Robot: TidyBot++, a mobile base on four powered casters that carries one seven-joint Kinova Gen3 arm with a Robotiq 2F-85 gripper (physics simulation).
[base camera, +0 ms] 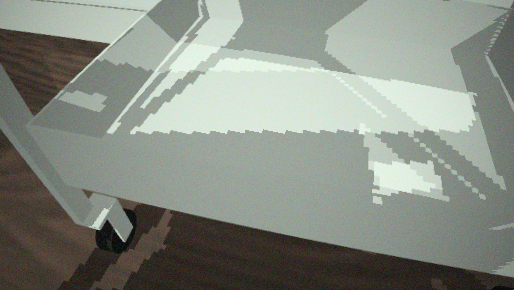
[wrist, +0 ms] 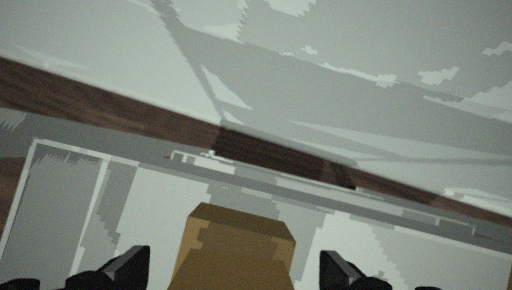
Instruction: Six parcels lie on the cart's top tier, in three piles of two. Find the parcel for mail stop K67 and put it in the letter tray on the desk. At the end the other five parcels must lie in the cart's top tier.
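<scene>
A brown parcel [wrist: 237, 250] stands out from the pale top tier of the cart [wrist: 160, 195] at the bottom middle of the wrist view. Its lower part is cut off by the frame, no label shows on it, and I cannot tell its mail stop. My gripper [wrist: 235, 267] is open and empty, with one fingertip to the left and one to the right of the parcel in the view, apart from it. A thin brown sliver shows at the lower right edge. The letter tray does not show.
The cart's tier has a thin raised rim. Beyond it are a strip of dark wooden floor [wrist: 100, 105] and a large pale surface [wrist: 350, 100]. In the base view, a grey cart panel [base camera: 225, 165] fills the middle, with a black caster wheel [base camera: 111, 239] at lower left.
</scene>
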